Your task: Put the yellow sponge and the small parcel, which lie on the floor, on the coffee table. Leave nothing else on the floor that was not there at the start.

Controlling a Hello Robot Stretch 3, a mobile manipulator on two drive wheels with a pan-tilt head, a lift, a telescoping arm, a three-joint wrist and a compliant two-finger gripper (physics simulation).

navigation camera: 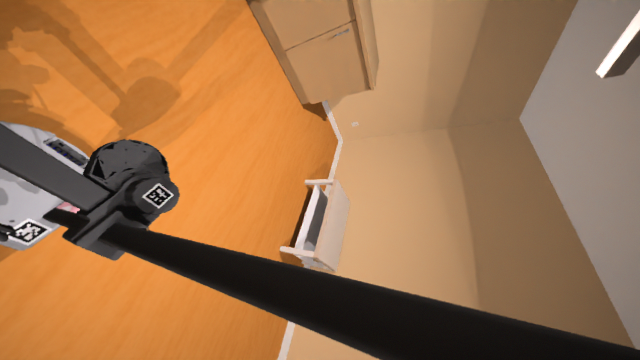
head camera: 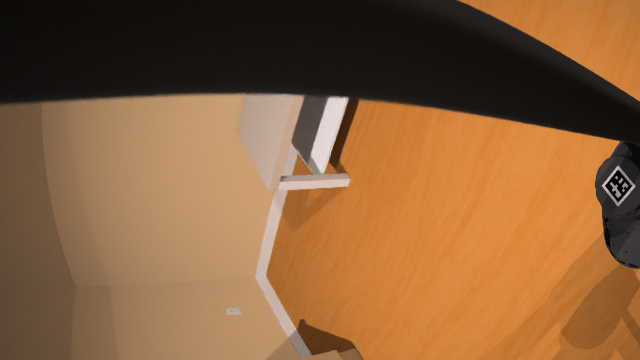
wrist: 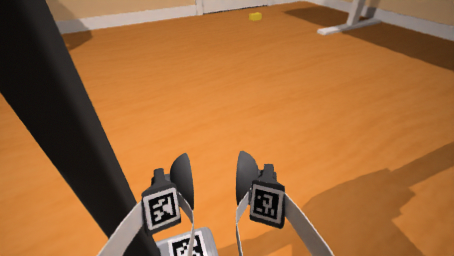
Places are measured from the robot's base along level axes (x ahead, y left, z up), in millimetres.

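Where they show: gripper, fingertip midpoint: [wrist: 214,170].
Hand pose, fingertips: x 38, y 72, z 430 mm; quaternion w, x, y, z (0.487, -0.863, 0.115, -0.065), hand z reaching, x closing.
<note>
After its pixels a point has its place.
A small yellow block-like thing [wrist: 255,16] {z 35, x 948, y 1931 mm}, which looks like the sponge, lies on the floor near the far wall in the wrist view. My gripper [wrist: 214,170] {z 429, x 38, y 72 mm} is open with bare floor showing between its fingertips, and it is far from the yellow thing. The small parcel does not show in these views. I cannot make out a coffee table for certain; a low white piece of furniture [head camera: 267,140] {z 450, x -1298, y 1502 mm} [navigation camera: 334,227] {z 450, x -1004, y 1638 mm} with a flat top and bar feet stands by the wall.
A wooden cabinet [navigation camera: 325,65] {z 498, x -1978, y 277 mm} stands along the wall in the navigation view. In the wrist view a white foot bar [wrist: 350,26] of some furniture stands right of the yellow thing. The robot's black mast [head camera: 250,50] {z 1265, x -70, y 117 mm} [navigation camera: 300,295] {z 1164, x -64, y 117 mm} [wrist: 55,100] {z 488, x -58, y 116 mm} crosses the views.
</note>
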